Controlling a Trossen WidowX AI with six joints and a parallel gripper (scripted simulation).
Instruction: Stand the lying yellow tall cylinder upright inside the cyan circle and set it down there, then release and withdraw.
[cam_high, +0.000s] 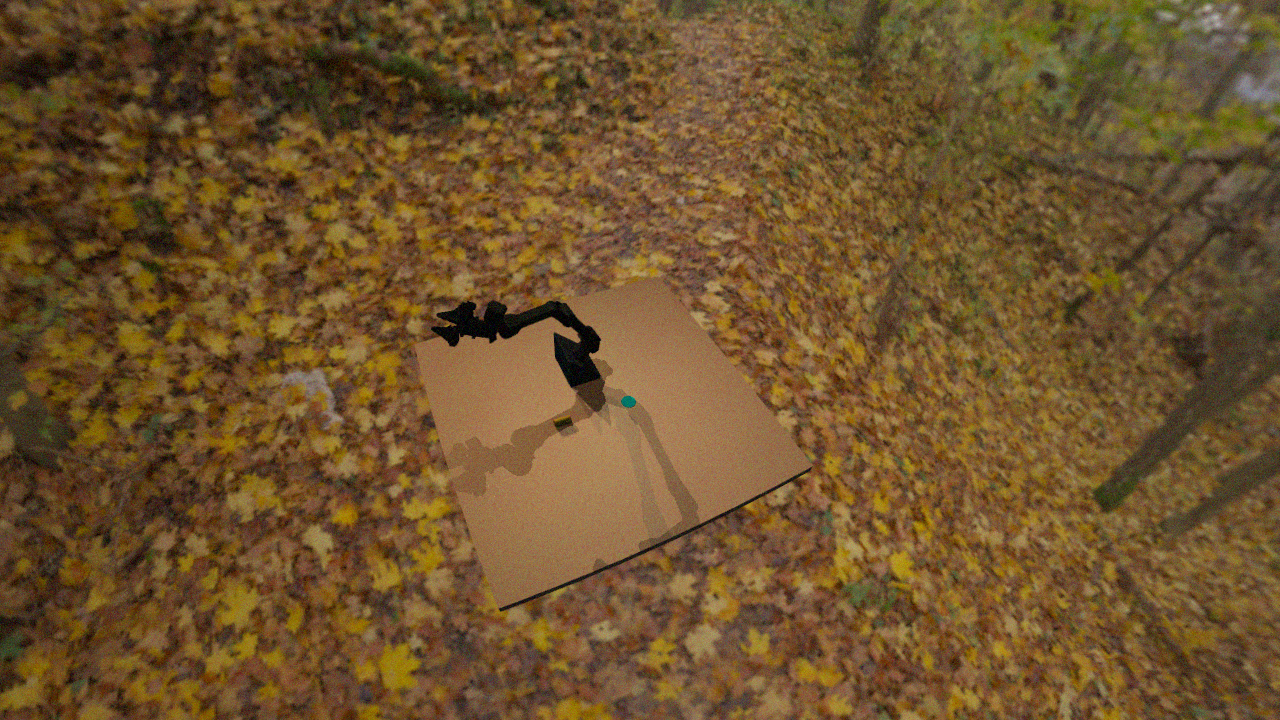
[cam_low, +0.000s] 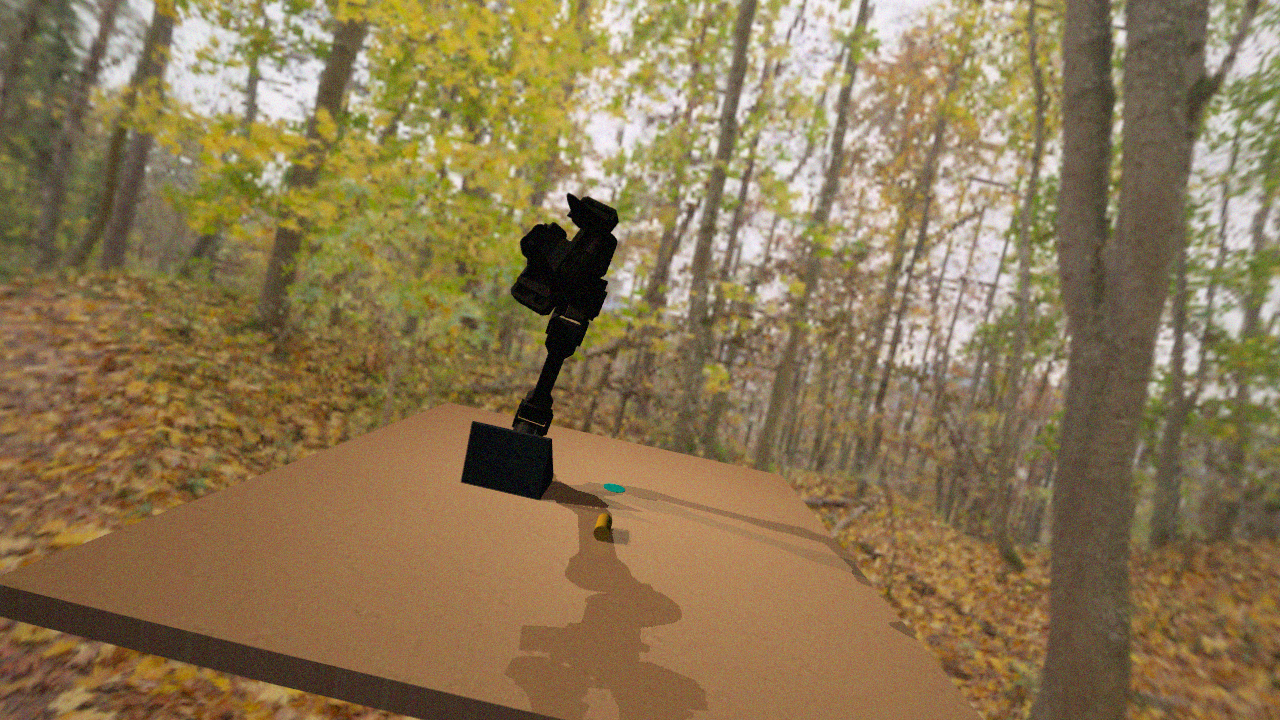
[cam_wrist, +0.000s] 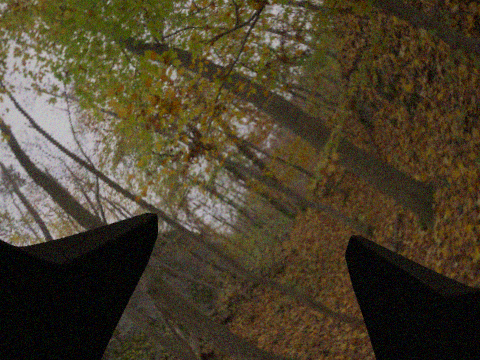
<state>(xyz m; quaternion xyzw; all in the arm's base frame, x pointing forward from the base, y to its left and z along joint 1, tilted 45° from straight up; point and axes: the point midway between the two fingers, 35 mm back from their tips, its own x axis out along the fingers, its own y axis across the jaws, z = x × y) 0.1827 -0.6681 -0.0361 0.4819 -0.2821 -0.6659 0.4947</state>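
The yellow tall cylinder lies 110 mm ahead of my gripper tip, 390 mm to the left of it and 550 mm below it. From my gripper tip the other things lie so: cyan circle: 90 mm ahead, 670 mm to the left, 560 mm below.
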